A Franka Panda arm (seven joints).
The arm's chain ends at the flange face. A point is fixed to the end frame.
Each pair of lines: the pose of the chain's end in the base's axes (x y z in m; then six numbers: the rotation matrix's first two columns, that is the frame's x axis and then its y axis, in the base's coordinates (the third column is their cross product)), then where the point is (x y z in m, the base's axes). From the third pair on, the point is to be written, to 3 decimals.
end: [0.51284 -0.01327 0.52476 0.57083 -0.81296 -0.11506 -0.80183 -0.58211 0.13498]
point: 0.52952 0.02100 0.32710
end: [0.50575 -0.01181 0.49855 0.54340 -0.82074 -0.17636 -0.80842 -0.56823 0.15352]
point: 0.51319 0.03004 0.30179
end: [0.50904 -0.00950 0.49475 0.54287 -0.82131 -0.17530 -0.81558 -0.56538 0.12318]
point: 0.522 0.035 0.299
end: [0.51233 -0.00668 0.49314 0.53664 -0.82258 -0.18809 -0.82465 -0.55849 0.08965]
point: 0.530 0.044 0.299
